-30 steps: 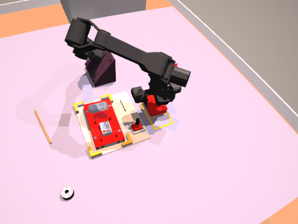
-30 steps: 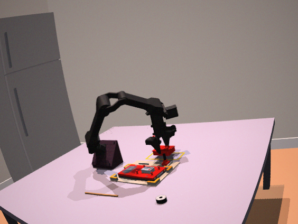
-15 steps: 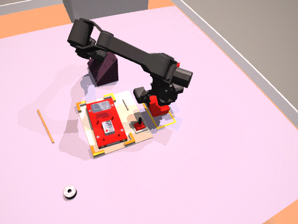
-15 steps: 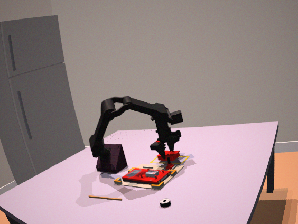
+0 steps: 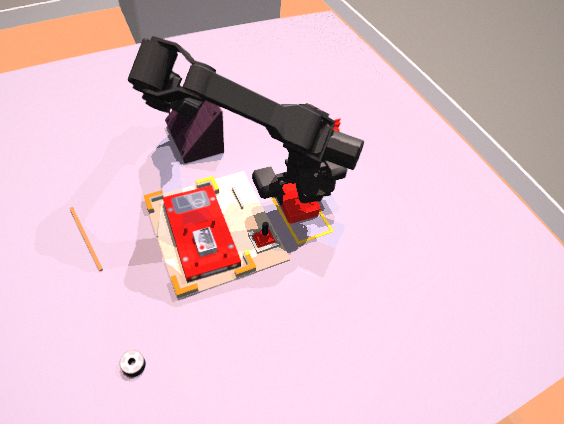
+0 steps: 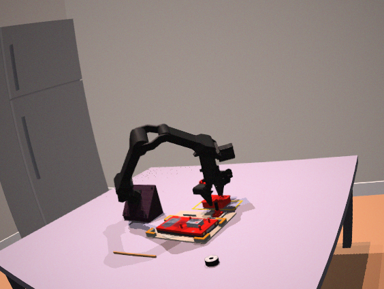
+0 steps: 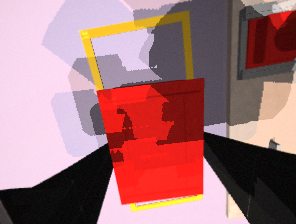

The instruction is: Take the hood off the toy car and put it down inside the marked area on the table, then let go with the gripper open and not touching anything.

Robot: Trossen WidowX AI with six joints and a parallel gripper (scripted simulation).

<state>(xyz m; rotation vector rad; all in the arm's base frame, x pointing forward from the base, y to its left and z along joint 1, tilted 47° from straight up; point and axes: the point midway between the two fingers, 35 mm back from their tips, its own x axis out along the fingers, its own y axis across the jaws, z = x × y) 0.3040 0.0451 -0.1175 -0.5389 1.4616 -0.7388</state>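
Right now the red hood is 10 mm above my gripper tip. Round my gripper tip: orange stick 100 mm behind, 430 mm to the right, 10 mm below.
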